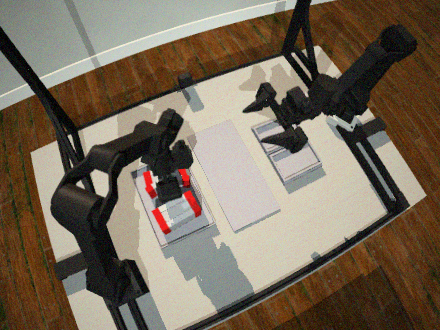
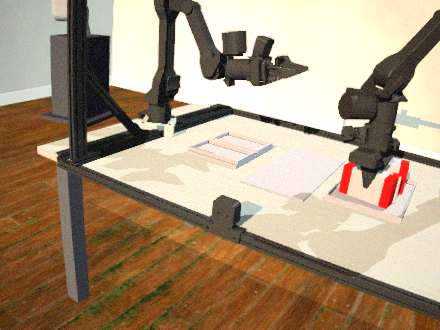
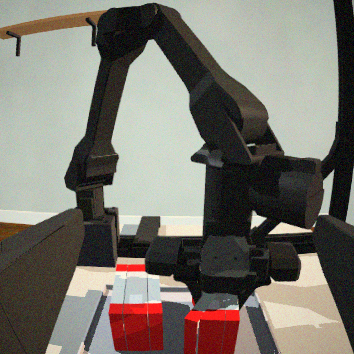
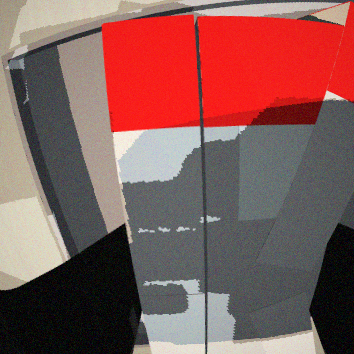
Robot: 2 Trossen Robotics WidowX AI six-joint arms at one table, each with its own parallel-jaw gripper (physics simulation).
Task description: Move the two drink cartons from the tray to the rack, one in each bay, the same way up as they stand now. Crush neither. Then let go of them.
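Places are measured from the left arm's base along level axes (x back, y right, z up), in centimetres.
Pixels of known places: left gripper, fingertip midpoint: (image 1: 251, 125) (image 2: 302, 70) (image 3: 203, 225); right gripper, fingertip midpoint: (image 1: 166, 178) (image 2: 368, 184) (image 3: 217, 310) (image 4: 218, 222); left arm's base at its link origin: (image 1: 345, 113) (image 2: 158, 120); right arm's base at its link origin: (image 1: 117, 284) (image 3: 90, 214).
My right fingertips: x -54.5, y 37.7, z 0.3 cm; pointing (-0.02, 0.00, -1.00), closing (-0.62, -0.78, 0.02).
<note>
Ahead of a thing's pixels: the offset from my right fingertips to its middle. "pt": to the spot under its first point. Level surfaces: height alone.
Two white drink cartons with red ends lie flat side by side in the grey tray @(dx -3.5, dy -4.0, dz -3.1 cm) (image 1: 186, 230) (image 2: 349, 201) (image 4: 46, 140). The near carton @(dx -6.7, dy -8.9, dz +0.1 cm) (image 1: 177, 211) (image 3: 135, 309) lies free. My right gripper (image 1: 168, 193) (image 2: 367, 181) (image 3: 217, 310) (image 4: 218, 222) is open and points down over the far carton @(dx -0.4, dy -0.7, dz +0.1 cm) (image 1: 184, 177) (image 2: 364, 193) (image 3: 211, 333) (image 4: 197, 175), with a finger on either side of it. The rack @(dx +31.5, dy -25.3, dz -2.9 cm) (image 1: 302, 171) (image 2: 225, 160) has two low bays, both bare. My left gripper (image 1: 255, 126) (image 2: 304, 69) is wide open, empty, and hangs level high above the rack.
A flat pale mat @(dz -3.4 cm) (image 1: 235, 173) (image 2: 297, 171) lies between the tray and the rack. Black frame posts stand at the table's corners. Small black clamps @(pt dx +32.1, dy +16.4, dz +1.2 cm) (image 1: 184, 79) (image 2: 226, 209) sit on the table edges.
</note>
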